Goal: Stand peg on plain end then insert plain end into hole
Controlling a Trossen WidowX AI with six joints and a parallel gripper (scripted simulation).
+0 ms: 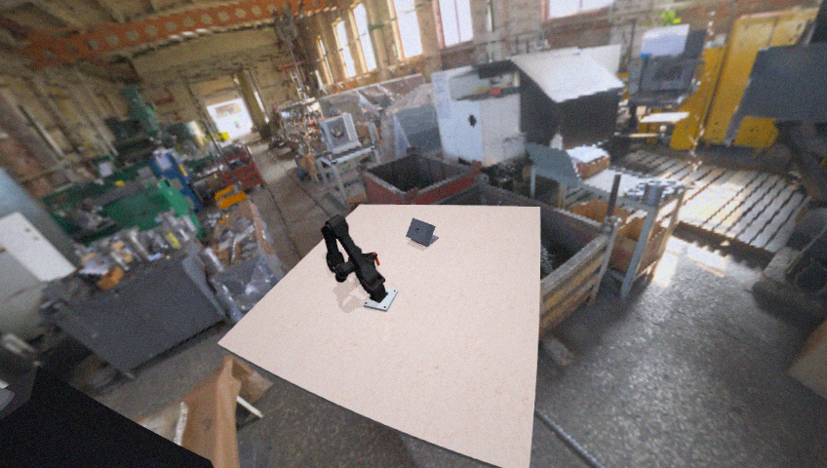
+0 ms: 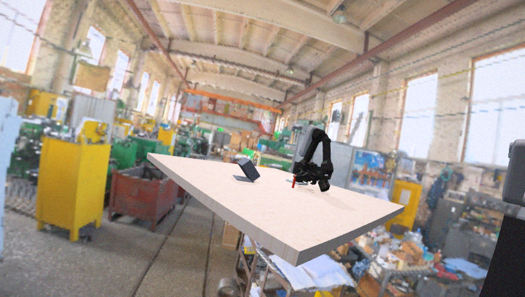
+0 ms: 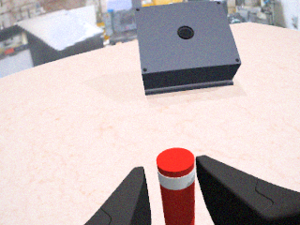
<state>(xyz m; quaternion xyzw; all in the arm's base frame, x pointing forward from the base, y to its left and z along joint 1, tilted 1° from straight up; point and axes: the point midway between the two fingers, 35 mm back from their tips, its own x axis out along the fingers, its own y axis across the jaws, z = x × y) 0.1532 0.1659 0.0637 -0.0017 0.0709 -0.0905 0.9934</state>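
Now: gripper tip 1 cm past the red peg and 1 cm above it. Round my gripper tip: grey sloped panel (25 cm ahead, 11 cm to the right, 1 cm below).
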